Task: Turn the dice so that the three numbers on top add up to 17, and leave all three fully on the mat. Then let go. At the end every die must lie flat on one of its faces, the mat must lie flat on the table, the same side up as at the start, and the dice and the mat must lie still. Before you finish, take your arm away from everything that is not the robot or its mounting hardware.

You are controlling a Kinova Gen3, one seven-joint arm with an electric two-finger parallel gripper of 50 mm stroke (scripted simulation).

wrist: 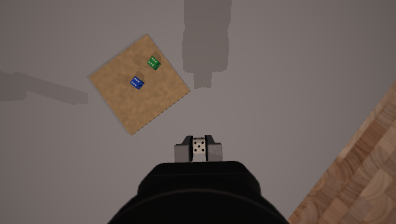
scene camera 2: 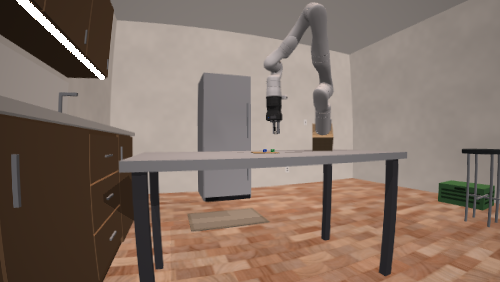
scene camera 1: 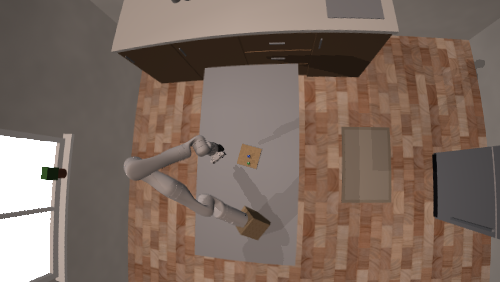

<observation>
In view: the gripper (wrist: 199, 144) and a tan mat (wrist: 135, 108).
</observation>
